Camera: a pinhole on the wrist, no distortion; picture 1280 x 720 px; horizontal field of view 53.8 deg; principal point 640.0 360.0 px. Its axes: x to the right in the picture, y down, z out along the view. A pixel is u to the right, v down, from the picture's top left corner.
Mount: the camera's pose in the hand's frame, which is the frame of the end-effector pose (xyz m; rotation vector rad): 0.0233 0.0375 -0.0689 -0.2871 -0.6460 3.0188
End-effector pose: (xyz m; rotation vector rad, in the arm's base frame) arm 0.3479 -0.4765 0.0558 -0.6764 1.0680 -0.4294
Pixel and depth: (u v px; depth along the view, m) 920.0 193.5 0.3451
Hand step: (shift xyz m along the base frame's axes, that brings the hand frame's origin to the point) 0.1715 0.1068 0.1902
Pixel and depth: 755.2 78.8 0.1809
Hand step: 0.0849 0.0505 0.0491
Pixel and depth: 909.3 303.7 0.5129
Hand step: 0.2660 0.1248 0.3334
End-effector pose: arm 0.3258 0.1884 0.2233 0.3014 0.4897 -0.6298
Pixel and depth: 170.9 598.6 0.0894
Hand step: 0.0205 -0.0358 -0.0139
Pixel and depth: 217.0 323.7 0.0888
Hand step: 0.0320 -0.0229 -0.0042
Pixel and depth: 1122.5 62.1 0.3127
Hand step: -0.0385 -0.0251 0.2651
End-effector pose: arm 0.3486 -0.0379 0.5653 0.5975 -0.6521 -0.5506
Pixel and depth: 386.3 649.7 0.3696
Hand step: -0.2024 -0.2321 0.0368
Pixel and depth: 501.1 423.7 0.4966
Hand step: -0.3230 -0.2458 0.1100
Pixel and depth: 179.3 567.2 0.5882
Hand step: -0.3170 -0.4412 0.1407
